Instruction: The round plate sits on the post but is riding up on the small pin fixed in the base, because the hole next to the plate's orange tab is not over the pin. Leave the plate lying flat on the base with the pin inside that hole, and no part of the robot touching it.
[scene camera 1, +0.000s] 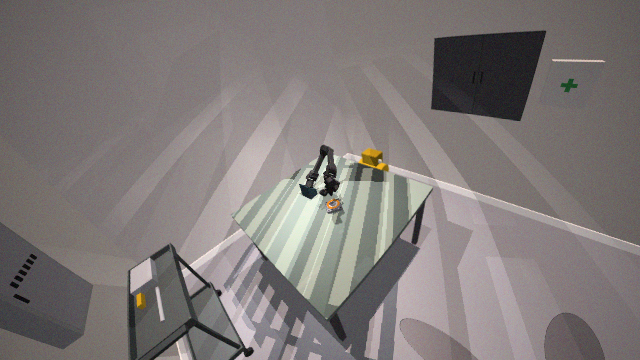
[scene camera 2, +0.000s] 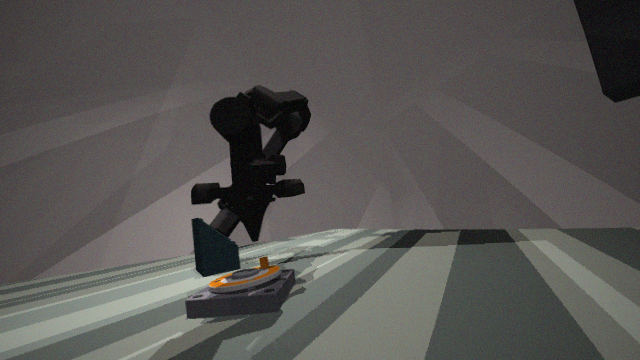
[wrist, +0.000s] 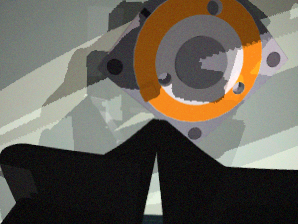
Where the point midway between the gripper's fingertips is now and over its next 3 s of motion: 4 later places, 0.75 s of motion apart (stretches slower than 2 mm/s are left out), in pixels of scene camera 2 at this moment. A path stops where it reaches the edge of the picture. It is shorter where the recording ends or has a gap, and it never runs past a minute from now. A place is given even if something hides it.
The gripper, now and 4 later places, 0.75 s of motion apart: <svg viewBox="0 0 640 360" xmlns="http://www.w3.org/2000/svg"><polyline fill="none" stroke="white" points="255,241 265,261 276,260 278,259 274,237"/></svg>
